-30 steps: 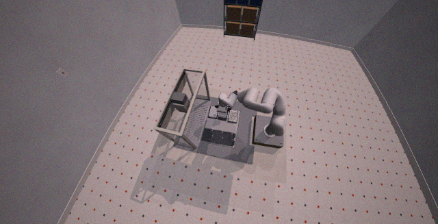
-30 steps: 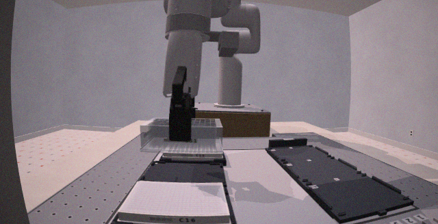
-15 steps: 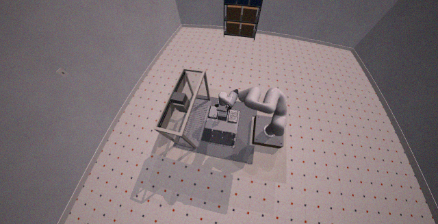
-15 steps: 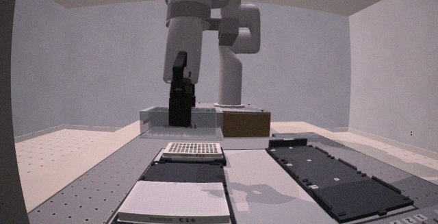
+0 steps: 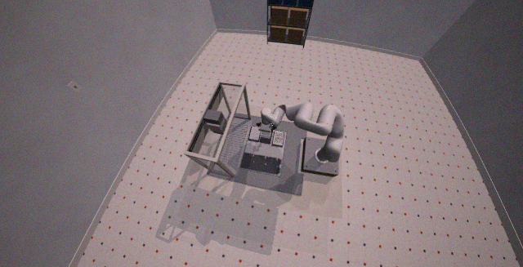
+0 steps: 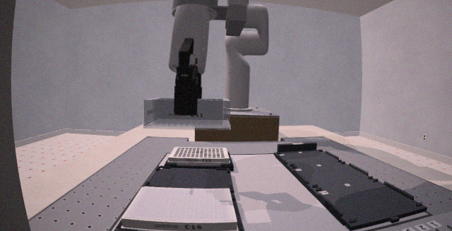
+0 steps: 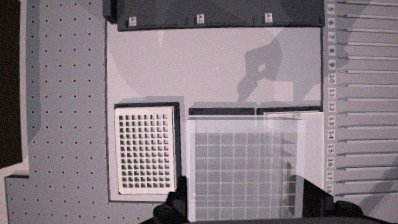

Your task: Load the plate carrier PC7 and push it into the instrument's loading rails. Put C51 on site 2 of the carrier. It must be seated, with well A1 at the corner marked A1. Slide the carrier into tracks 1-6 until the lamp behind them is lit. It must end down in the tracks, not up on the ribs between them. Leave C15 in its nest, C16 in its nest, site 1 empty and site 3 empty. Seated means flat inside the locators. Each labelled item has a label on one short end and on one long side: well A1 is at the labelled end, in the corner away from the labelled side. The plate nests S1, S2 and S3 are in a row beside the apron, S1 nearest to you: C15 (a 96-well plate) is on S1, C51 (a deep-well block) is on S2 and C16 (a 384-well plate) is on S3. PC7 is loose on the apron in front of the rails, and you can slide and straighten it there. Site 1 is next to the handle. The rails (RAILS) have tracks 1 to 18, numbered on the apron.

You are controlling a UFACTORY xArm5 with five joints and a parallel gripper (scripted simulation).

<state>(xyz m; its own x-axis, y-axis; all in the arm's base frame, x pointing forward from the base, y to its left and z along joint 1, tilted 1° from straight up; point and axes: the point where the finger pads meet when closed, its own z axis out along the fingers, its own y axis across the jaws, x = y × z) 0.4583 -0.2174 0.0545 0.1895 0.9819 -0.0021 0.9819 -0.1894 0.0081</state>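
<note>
The plate carrier PC7 is 260 mm to the left of my hand, 120 mm below it and 50 mm ahead of it. The rest, counted from my hand: instrument frame post: 460 mm ahead, 330 mm to the left, 110 mm above; then nest S2: 130 mm below.
</note>
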